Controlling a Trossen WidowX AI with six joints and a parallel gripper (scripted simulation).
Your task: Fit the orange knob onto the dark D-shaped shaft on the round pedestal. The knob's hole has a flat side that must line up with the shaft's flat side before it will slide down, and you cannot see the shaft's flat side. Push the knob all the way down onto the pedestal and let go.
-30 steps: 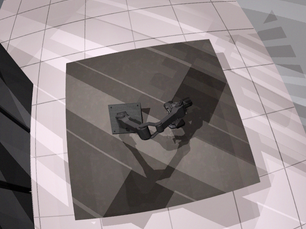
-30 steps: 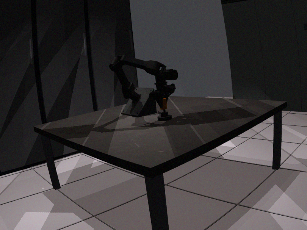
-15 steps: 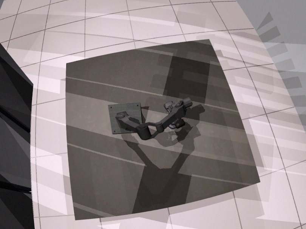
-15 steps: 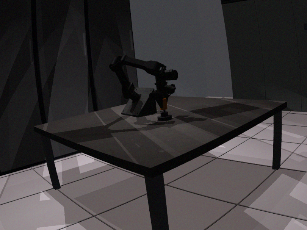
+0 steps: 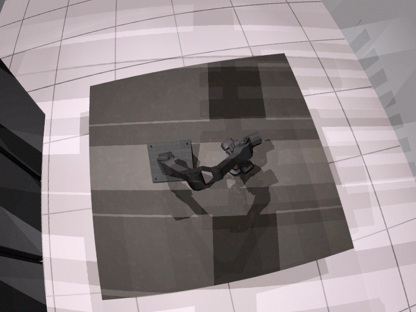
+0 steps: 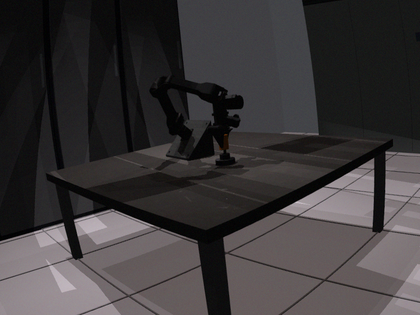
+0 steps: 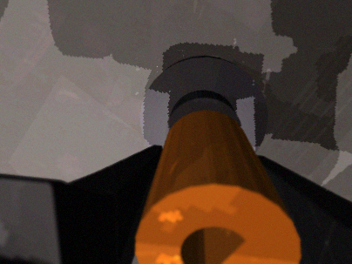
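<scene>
Right now my gripper tip is 2 cm below the orange knob. The rest, counted from my gripper tip: pedestal (4 cm below).
</scene>
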